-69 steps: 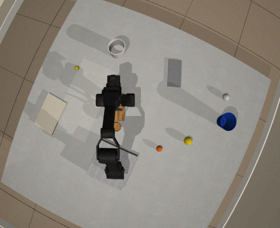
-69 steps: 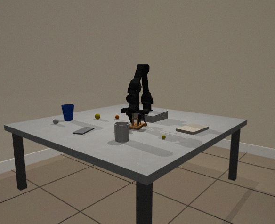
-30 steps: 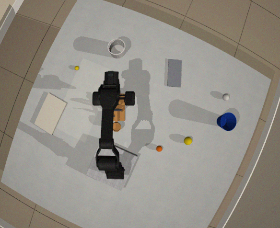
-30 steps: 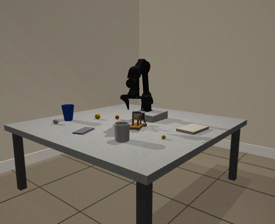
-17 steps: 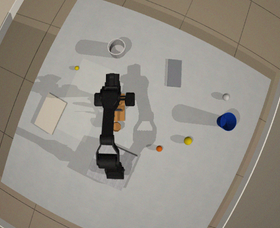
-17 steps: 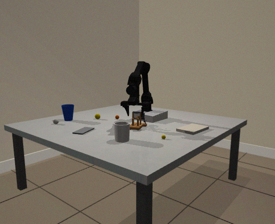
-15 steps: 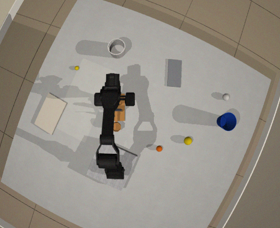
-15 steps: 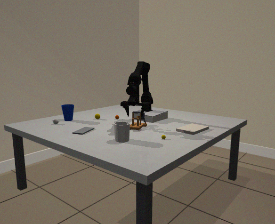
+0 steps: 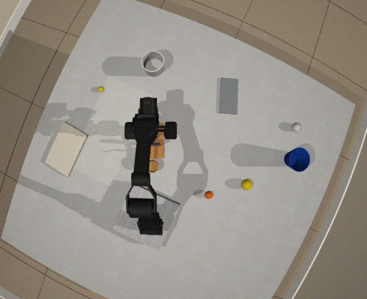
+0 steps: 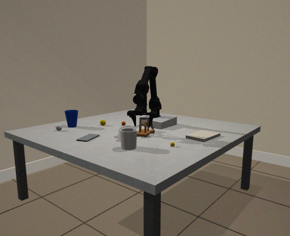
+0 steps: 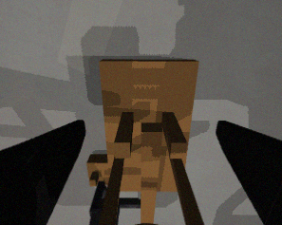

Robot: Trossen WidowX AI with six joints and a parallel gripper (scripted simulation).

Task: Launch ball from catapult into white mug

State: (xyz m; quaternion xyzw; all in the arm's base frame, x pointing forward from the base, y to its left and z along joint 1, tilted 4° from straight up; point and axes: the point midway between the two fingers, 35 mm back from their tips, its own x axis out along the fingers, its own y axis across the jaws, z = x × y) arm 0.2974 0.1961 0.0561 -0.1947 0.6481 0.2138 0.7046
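Right now my gripper tip is 320 mm to the left of the orange ball, 80 mm past it and 40 mm above it. The rest, counted from my gripper tip: small yellow ball 290 mm to the left, 40 mm below, 30 mm ahead; dark flat slab 300 mm ahead, 170 mm to the right, 50 mm below; white mug 230 mm ahead, 150 mm to the left, 30 mm below.
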